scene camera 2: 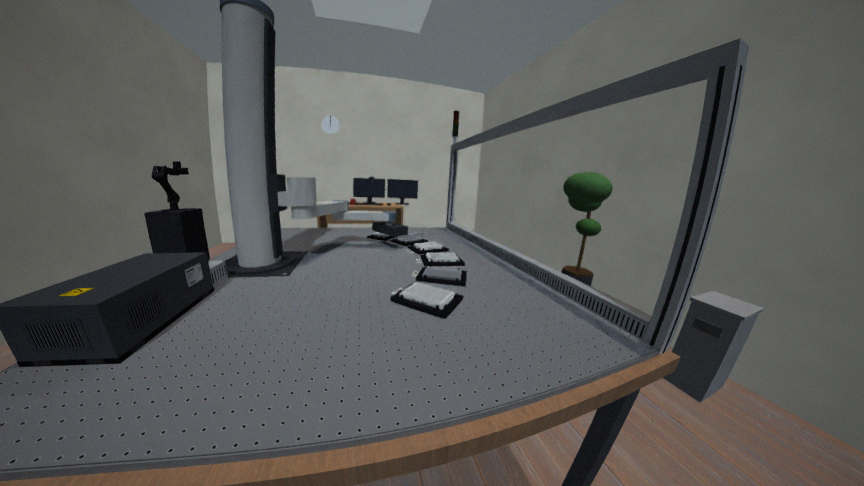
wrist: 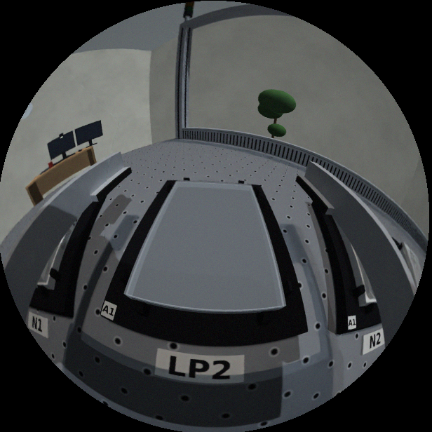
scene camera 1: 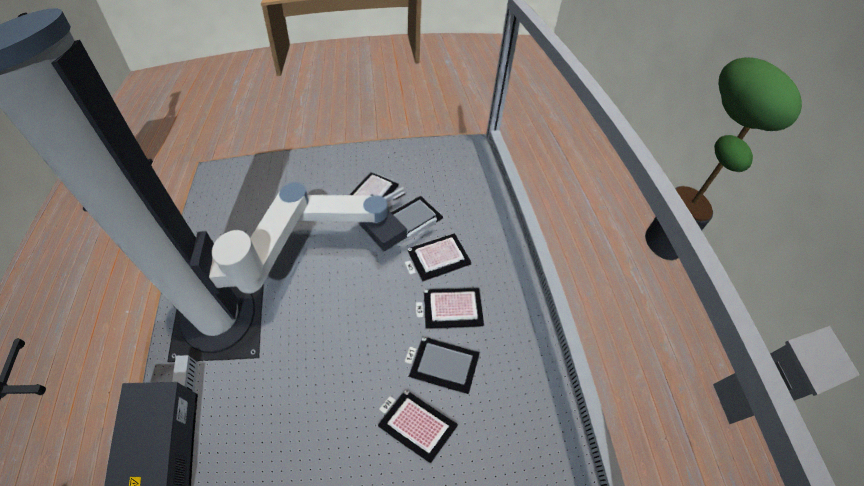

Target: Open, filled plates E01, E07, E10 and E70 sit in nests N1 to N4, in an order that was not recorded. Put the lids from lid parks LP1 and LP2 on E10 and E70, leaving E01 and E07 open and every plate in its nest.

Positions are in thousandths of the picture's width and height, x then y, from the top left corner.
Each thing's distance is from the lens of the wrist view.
lid park LP2 (wrist: 490, 763): 8 cm
nest N2 (wrist: 804, 707): 12 cm
The marked spots on the lid park LP2 and the nest N2 are 9 cm apart.
